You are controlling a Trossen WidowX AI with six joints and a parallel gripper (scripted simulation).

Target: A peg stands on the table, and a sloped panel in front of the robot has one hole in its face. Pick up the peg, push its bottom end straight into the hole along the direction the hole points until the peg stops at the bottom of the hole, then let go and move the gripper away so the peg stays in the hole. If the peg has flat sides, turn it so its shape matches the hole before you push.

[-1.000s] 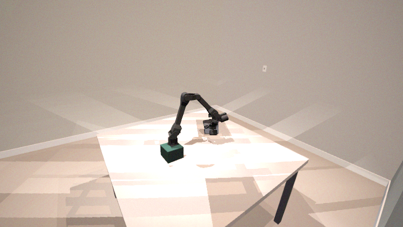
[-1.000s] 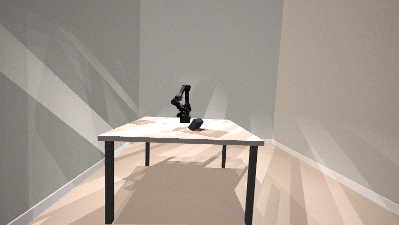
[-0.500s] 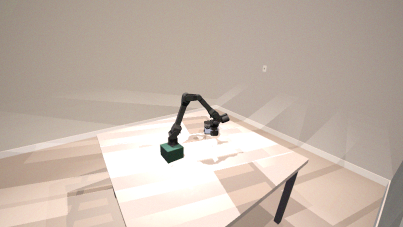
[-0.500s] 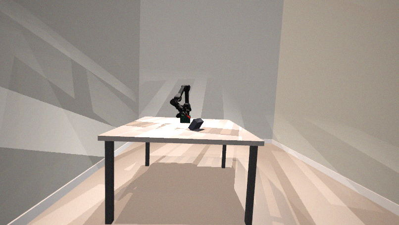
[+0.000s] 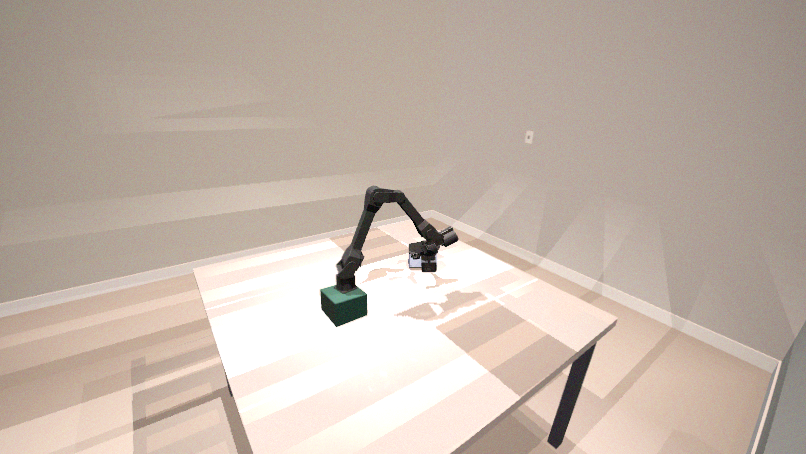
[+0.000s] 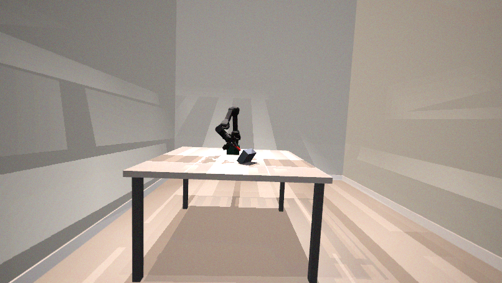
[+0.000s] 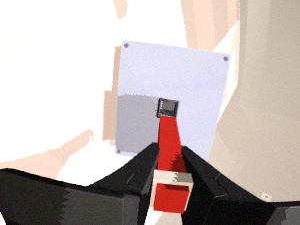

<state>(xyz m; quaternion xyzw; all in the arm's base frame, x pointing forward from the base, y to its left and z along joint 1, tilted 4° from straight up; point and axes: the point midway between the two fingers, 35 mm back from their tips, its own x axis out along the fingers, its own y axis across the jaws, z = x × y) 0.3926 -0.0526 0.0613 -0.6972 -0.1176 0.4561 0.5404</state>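
Now: the panel 70 mm to the left of my gripper tip, 70 mm below it and 70 mm ahead of it. Also, from my gripper tip: red square peg 10 mm to the right, 10 mm behind, 10 mm above.
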